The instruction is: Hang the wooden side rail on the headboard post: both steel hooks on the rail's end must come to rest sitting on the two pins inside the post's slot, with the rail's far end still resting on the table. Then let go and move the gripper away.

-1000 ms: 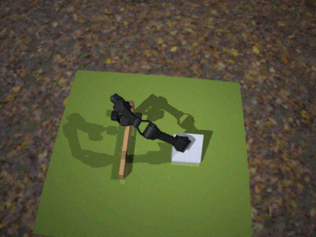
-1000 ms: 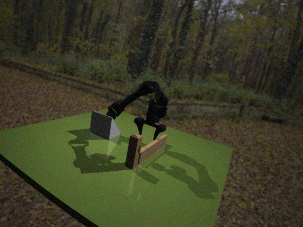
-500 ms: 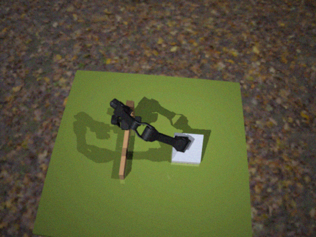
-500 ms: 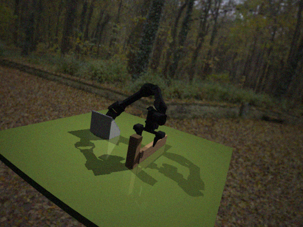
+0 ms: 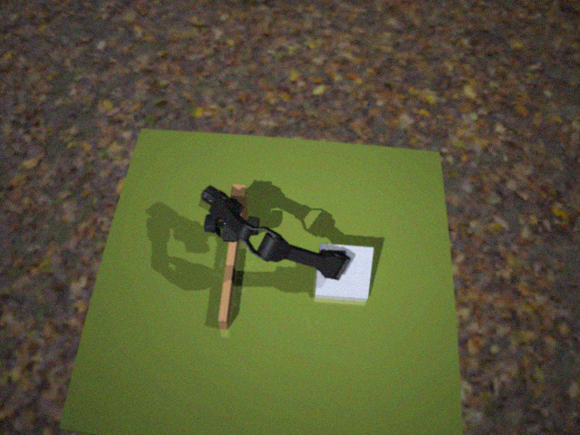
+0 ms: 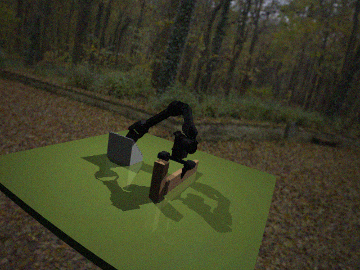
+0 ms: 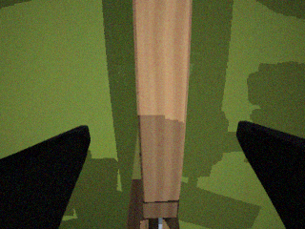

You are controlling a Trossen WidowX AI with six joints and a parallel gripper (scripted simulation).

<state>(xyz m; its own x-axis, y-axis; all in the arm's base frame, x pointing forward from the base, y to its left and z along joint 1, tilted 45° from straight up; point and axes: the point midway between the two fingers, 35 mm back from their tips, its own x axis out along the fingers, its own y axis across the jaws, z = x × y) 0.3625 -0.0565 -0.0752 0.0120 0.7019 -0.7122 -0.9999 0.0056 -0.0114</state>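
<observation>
Right now my gripper tip is 130 mm to the left of the wooden headboard post, 20 mm below it and 10 mm past it.
</observation>
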